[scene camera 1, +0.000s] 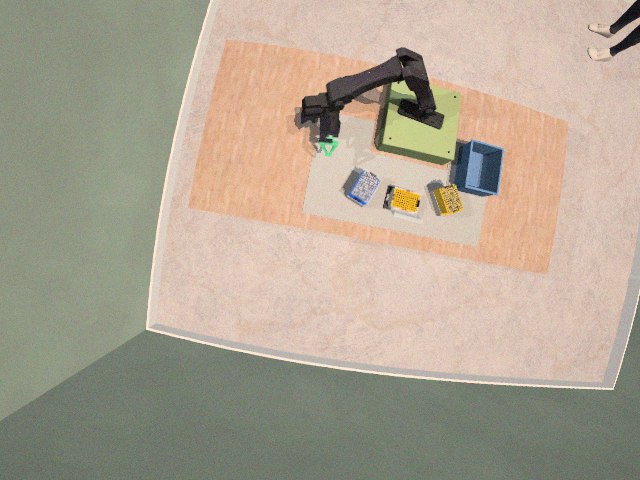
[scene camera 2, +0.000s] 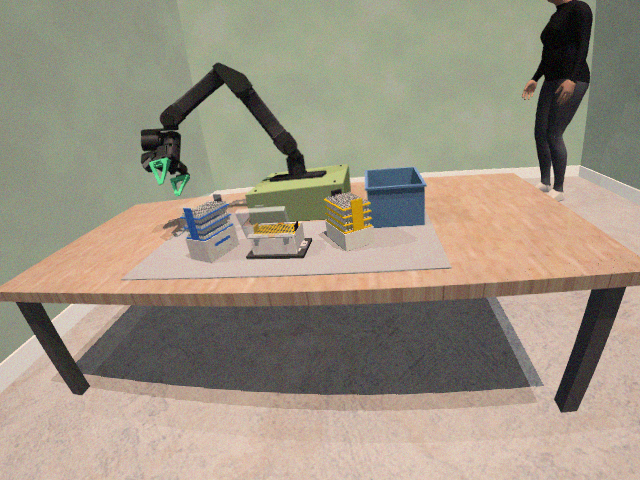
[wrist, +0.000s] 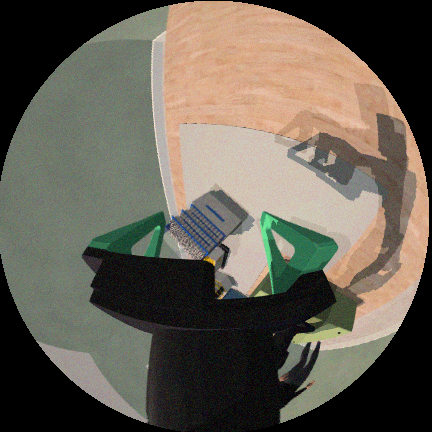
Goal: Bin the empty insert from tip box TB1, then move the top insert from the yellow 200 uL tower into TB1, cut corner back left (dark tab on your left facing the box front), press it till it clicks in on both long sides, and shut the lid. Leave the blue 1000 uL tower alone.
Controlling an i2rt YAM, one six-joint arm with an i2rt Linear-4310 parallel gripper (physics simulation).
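My gripper is open and empty, above the table's left part, behind and left of the blue tower. Tip box TB1 stands mid-mat with its clear lid raised. A yellow insert sits in the box. The yellow tower stands to its right, with several stacked inserts on a white base. The blue tower stands to the left. In the wrist view, TB1 and the yellow tower are mostly hidden by the gripper body.
A blue bin stands at the back right, beside the yellow tower. The arm is mounted on a green base block behind the grey mat. A person stands beyond the table at the right.
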